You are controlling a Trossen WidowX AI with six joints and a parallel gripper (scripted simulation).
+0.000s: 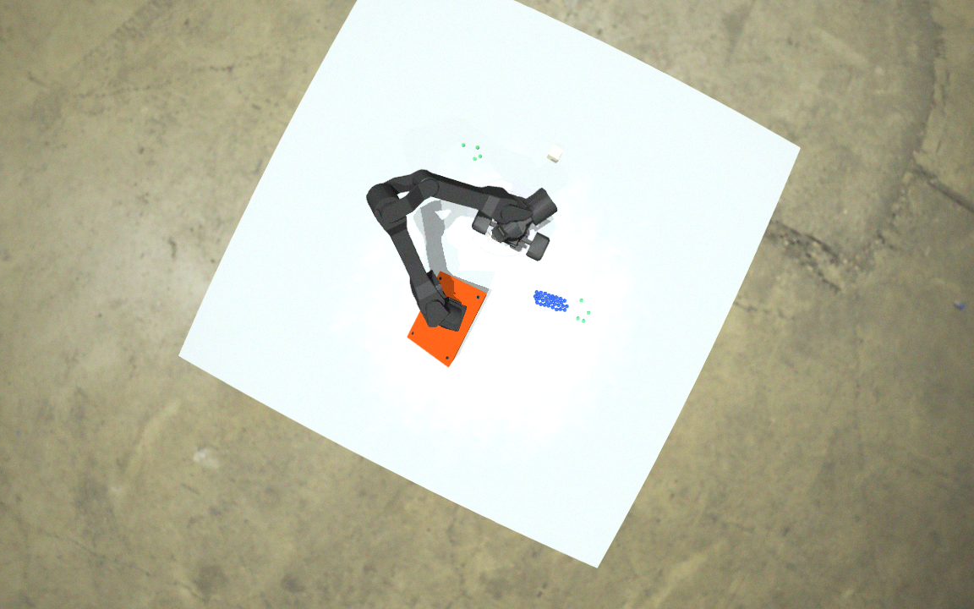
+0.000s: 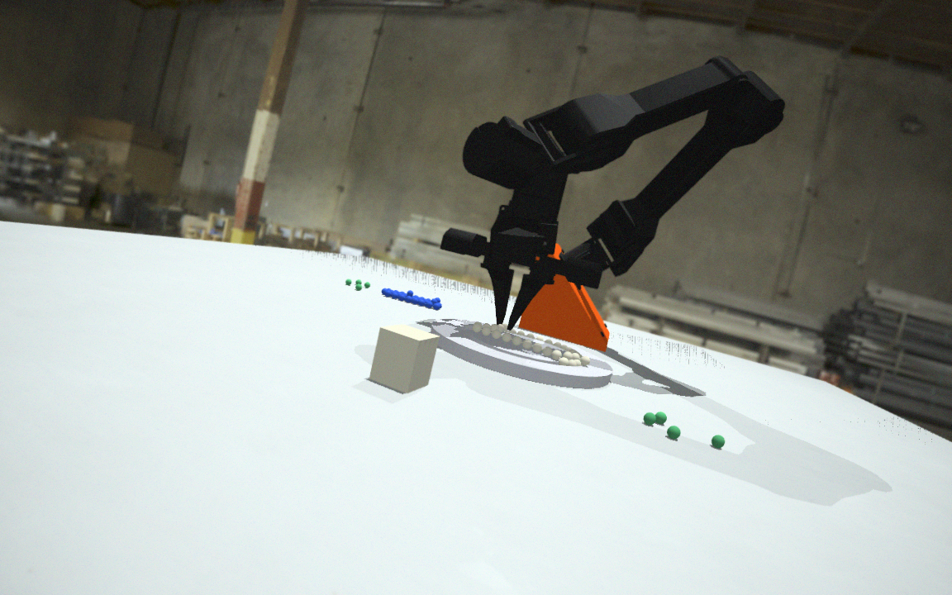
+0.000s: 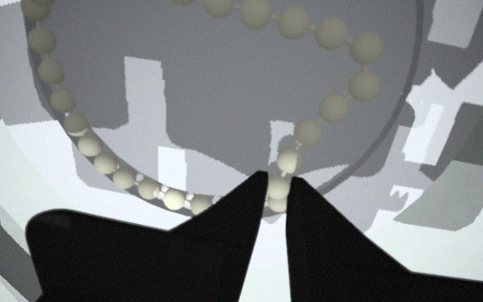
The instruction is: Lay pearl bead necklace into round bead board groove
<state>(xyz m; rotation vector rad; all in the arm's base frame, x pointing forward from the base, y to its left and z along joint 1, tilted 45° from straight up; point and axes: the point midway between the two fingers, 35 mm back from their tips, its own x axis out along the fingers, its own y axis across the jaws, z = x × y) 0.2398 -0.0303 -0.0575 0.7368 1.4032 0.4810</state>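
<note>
My gripper tip is 50 mm short of the round bead board, 30 mm to the right of it and 10 mm above it. The rest, counted from my gripper tip: cream cube (250 mm ahead, 40 mm to the right).
</note>
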